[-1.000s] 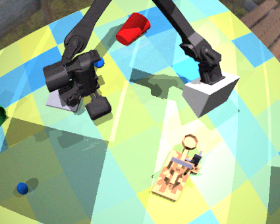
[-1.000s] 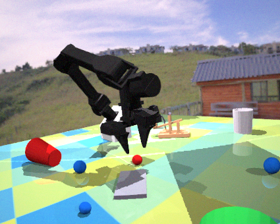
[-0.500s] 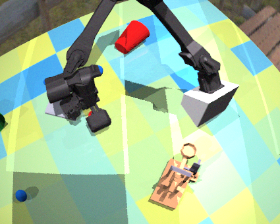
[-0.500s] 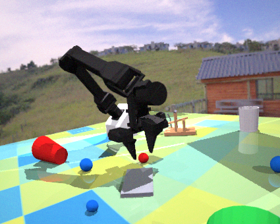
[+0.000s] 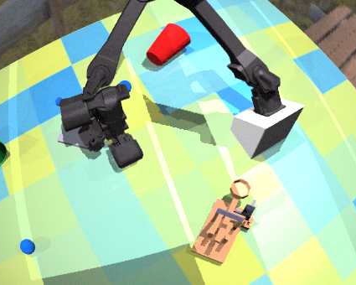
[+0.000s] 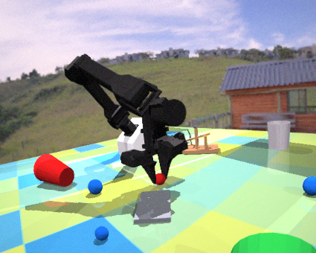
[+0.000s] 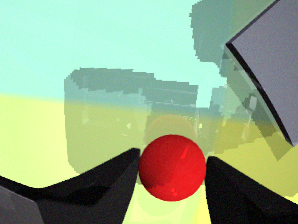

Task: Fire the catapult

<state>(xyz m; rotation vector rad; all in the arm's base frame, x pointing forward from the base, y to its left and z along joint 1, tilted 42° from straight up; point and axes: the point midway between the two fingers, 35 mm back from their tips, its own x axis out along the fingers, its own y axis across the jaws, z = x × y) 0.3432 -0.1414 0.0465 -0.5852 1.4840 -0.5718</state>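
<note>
My gripper tip is 29 cm to the right of the wooden catapult, 14 cm past it and 4 cm below it. From my gripper tip the other things lie so: red ball 1 cm above; catapult frame 30 cm to the left, 12 cm behind, 7 cm above; flat grey plate 8 cm to the right, 8 cm ahead.
</note>
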